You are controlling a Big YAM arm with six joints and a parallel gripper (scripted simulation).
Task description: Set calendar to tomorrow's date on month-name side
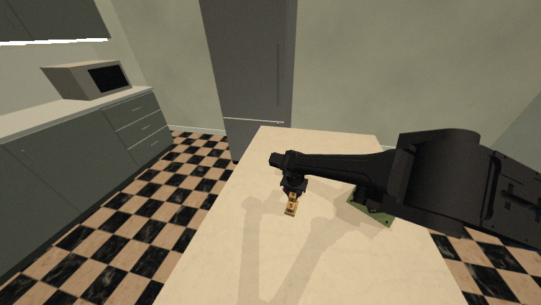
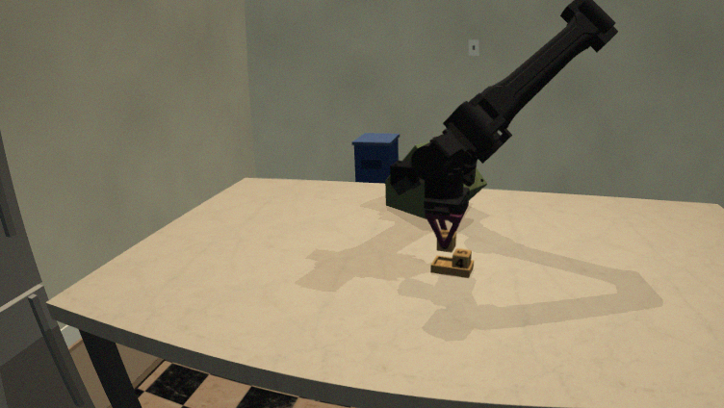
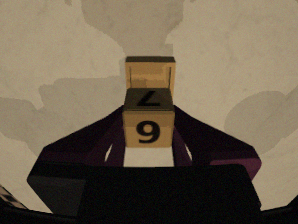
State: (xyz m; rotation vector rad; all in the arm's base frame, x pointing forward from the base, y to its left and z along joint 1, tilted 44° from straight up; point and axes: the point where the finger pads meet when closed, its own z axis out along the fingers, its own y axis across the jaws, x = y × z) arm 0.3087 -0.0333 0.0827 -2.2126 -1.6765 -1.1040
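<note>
The cube lies right at my hand. From my hand the other things lie so: wooden tray 6 cm below, 2 cm to the left.
</note>
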